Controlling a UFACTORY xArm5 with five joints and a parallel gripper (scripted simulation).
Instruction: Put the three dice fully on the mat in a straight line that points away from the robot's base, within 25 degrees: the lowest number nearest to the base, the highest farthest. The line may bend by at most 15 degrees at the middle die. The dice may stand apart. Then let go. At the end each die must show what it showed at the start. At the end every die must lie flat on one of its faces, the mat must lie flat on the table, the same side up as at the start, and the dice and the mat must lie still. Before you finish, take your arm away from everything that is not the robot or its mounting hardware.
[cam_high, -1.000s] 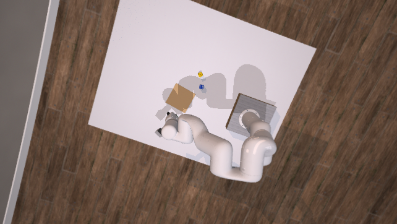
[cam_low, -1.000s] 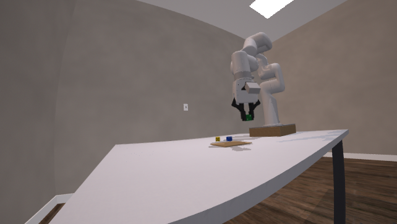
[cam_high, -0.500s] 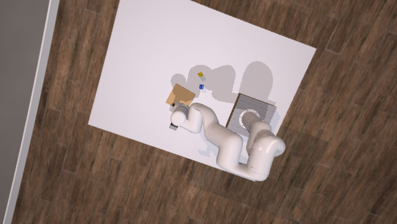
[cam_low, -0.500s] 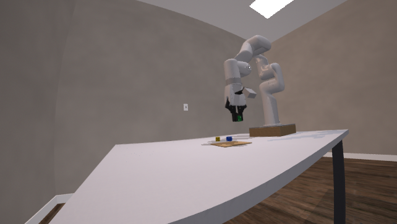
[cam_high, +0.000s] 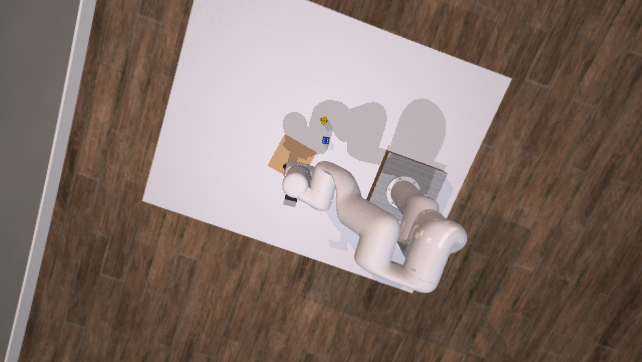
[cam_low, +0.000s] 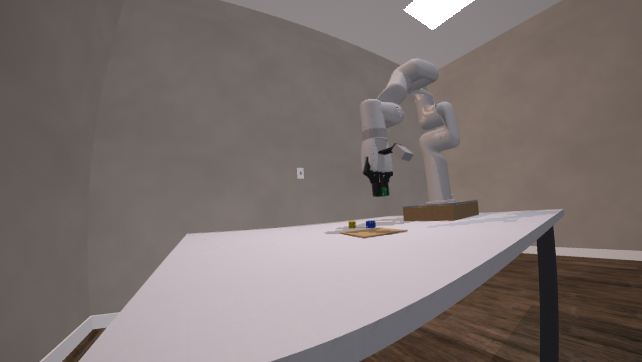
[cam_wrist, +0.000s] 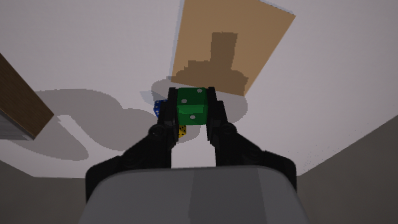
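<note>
My hand is 120 mm above the tan mat and 50 mm short of it. Round my hand: blue die: 110 mm to the right, 110 mm below, 60 mm behind; yellow die: 180 mm to the right, 110 mm below, 30 mm behind; green die: 10 mm below.
</note>
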